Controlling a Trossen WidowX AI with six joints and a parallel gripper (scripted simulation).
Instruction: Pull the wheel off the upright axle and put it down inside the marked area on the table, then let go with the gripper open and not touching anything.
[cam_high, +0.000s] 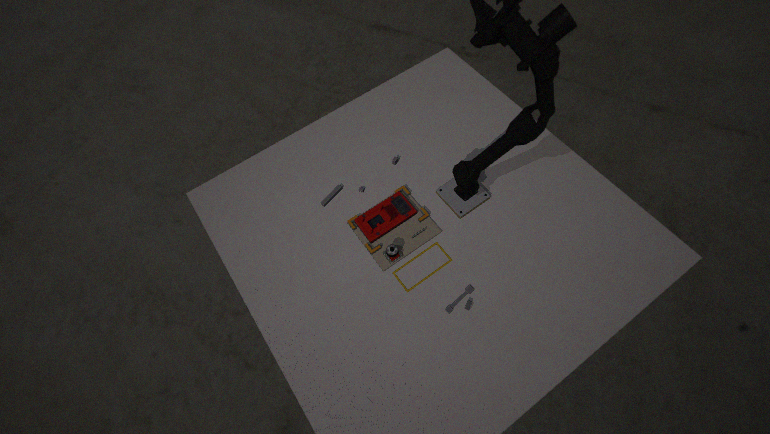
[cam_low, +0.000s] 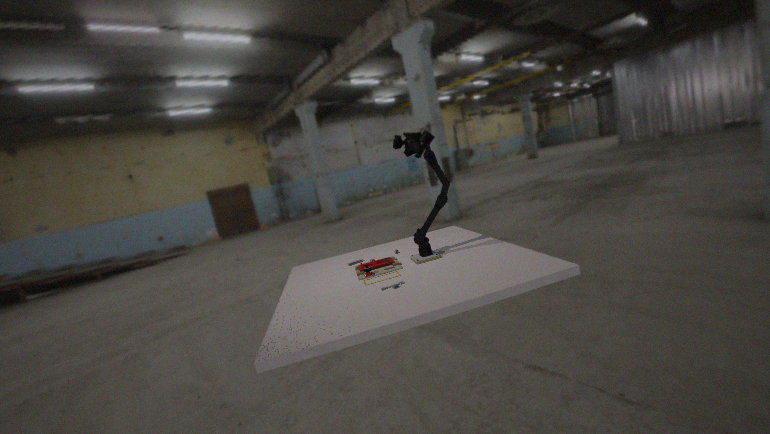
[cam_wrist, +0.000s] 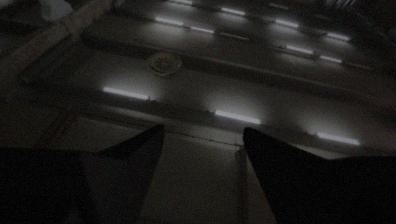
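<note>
Right now the wheel is 690 mm below my gripper tip, 370 mm ahead of it and 140 mm to the left of it. Round my gripper tip: beige base plate 720 mm below, 310 mm ahead, 40 mm to the left.
</note>
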